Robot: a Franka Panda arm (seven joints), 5 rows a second.
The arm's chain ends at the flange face. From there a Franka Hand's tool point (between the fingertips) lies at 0.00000 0.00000 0.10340 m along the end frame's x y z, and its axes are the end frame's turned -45 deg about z.
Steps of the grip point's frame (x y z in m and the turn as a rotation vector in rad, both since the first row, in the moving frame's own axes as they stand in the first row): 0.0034, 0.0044, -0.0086, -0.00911, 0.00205, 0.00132; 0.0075, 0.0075, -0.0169, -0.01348, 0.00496, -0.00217; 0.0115, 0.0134, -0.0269, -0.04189, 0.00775, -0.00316; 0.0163, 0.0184, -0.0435, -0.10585, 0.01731, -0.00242; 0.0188, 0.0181, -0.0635, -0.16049, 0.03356, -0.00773; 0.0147, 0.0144, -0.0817, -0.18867, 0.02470, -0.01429; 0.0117, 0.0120, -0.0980, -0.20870, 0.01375, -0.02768
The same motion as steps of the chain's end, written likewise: 0.0047, 0.0002, -0.0086, -0.00499, 0.00789, 0.00132; 0.0093, -0.0006, -0.0169, -0.00602, 0.01304, -0.00217; 0.0140, -0.0011, -0.0268, -0.02414, 0.03510, -0.00316; 0.0155, -0.0050, -0.0429, -0.06261, 0.08709, -0.00242; 0.0119, -0.0097, -0.0621, -0.08975, 0.13721, -0.00773; 0.0050, -0.0120, -0.0798, -0.11594, 0.15088, -0.01429; 0.0004, -0.0137, -0.0957, -0.13785, 0.15730, -0.02768
